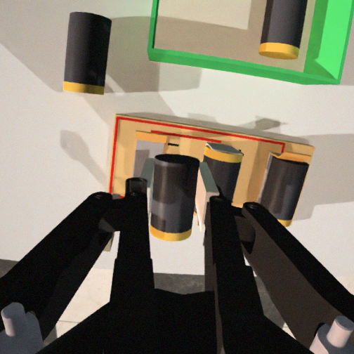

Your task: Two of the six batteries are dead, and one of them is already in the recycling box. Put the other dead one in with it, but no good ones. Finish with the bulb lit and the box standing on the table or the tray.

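Note:
My gripper [174, 175] is shut on a black battery [173, 197] with a yellow band at its lower end, held above the orange battery holder [125, 132]. The holder has red lines along its edge. A battery [224, 170] with its yellow end at the top sits in the middle of it, and another battery [285, 187] with its yellow end at the bottom sits in its right part. The left slot shows a grey bed, partly hidden by my finger. A battery [282, 25] lies in the green box [225, 71] at the top right. The bulb cannot be made out.
A loose black battery [87, 52] with a yellow lower end lies on the white surface at the upper left, left of the green box. The surface's edge and a dark and light tiled floor show at the bottom, behind my gripper's linkage.

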